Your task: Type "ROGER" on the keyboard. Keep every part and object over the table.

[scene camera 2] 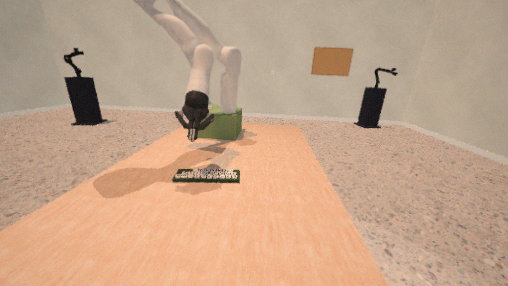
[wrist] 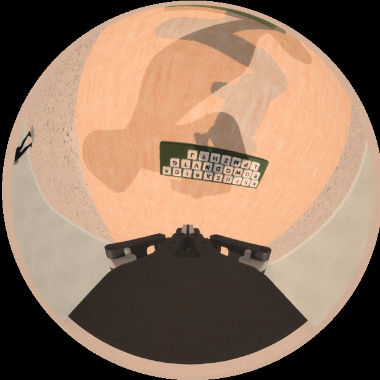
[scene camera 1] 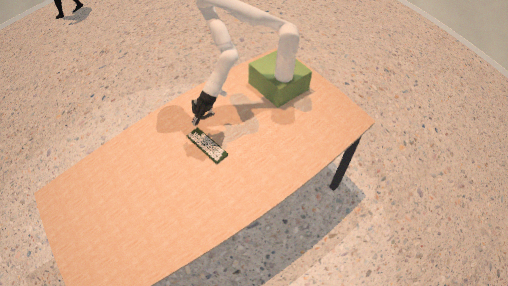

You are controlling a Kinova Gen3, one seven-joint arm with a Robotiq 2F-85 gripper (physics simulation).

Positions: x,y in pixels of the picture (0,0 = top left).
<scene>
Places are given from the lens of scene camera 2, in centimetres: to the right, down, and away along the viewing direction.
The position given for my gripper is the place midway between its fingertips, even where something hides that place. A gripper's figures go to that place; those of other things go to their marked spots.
my gripper [scene camera 2: 191,141]: -19, -1, 58
keyboard [scene camera 2: 183,175]: -23, 11, 63
</scene>
